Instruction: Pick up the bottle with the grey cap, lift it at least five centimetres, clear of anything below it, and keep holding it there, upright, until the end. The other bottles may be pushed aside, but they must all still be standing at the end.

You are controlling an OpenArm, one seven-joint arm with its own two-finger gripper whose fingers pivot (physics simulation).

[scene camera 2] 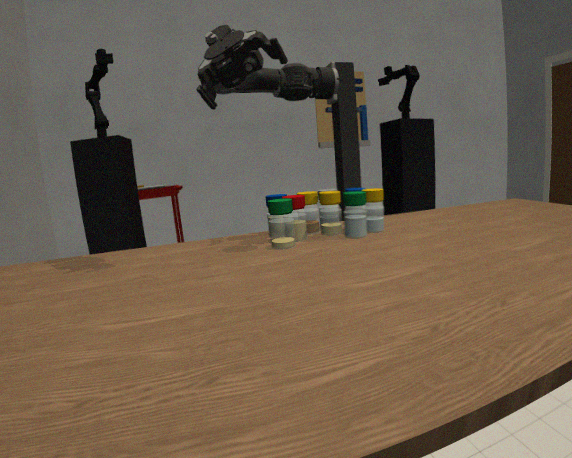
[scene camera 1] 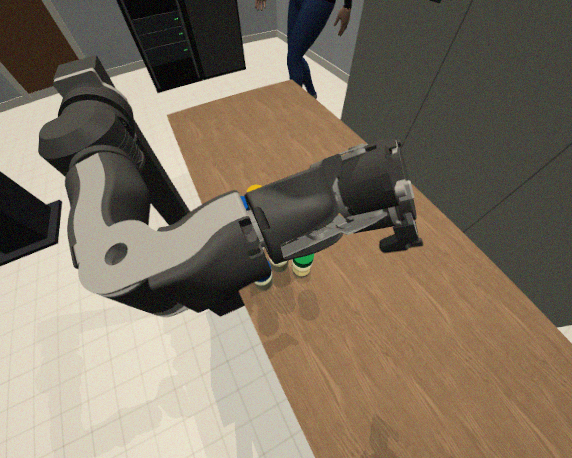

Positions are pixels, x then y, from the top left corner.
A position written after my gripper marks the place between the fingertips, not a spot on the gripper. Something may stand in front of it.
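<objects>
I can find my gripper in scene camera 2 [243, 75], and it shows in scene camera 1 [393, 196] as well. There is a dark post too, and on it [scene camera 1: 165, 198] and [scene camera 2: 339, 157] are the same spot.
</objects>
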